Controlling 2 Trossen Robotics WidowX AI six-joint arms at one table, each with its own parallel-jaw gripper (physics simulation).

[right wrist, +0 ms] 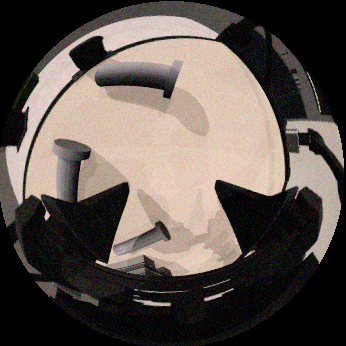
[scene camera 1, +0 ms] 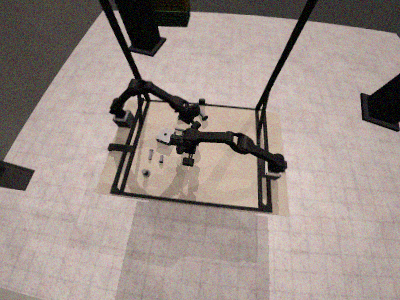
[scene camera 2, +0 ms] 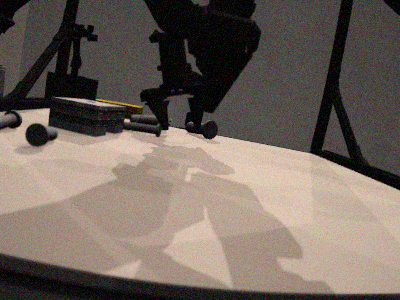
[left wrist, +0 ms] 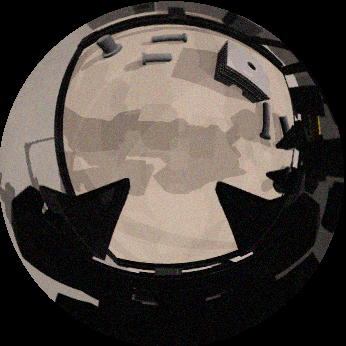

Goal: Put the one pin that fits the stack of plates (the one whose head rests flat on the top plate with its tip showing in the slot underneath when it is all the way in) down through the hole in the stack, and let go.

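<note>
A grey stack of plates (scene camera 1: 163, 135) (scene camera 2: 86, 117) (left wrist: 239, 62) (right wrist: 134, 266) lies flat; its round hole shows empty in the left wrist view. Three loose headed pins lie beyond one side: a thick one (scene camera 2: 209, 129) (right wrist: 132, 75), another (right wrist: 68, 175) partly behind a right finger, and a slim one (scene camera 2: 142, 128) (left wrist: 266, 119) (right wrist: 140, 241) near the stack. My right gripper (scene camera 1: 200, 121) (scene camera 2: 179, 124) (right wrist: 172, 185) is open and empty, low over the table by these pins. My left gripper (scene camera 1: 189, 150) (left wrist: 173, 184) is open and empty, above the table beside the stack.
On the stack's other side lie a stubby wide pin (scene camera 1: 145, 173) (left wrist: 106, 46) and two slimmer pins, one (scene camera 1: 151, 154) (left wrist: 167, 38) beside the other (scene camera 1: 161, 159) (left wrist: 158, 58). The two arms are close together in scene camera 1. A dark frame (scene camera 1: 190, 204) edges the table.
</note>
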